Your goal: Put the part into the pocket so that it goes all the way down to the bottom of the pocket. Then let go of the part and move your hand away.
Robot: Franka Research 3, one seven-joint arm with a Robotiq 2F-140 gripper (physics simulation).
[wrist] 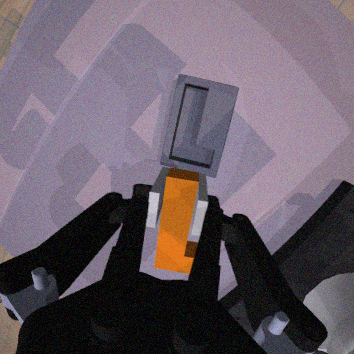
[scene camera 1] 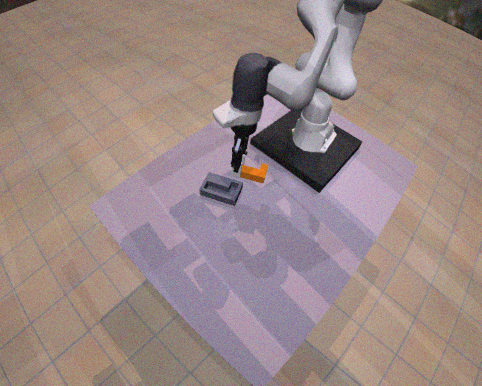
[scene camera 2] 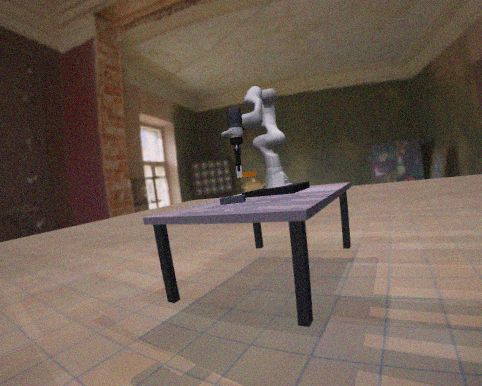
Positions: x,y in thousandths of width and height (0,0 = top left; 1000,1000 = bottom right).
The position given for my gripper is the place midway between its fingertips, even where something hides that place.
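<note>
My gripper (scene camera 1: 493,447), which you'd also find in the wrist view (wrist: 513,518), is carrying an orange L-shaped part (wrist: 493,713), and that part is clear of everything else.
</note>
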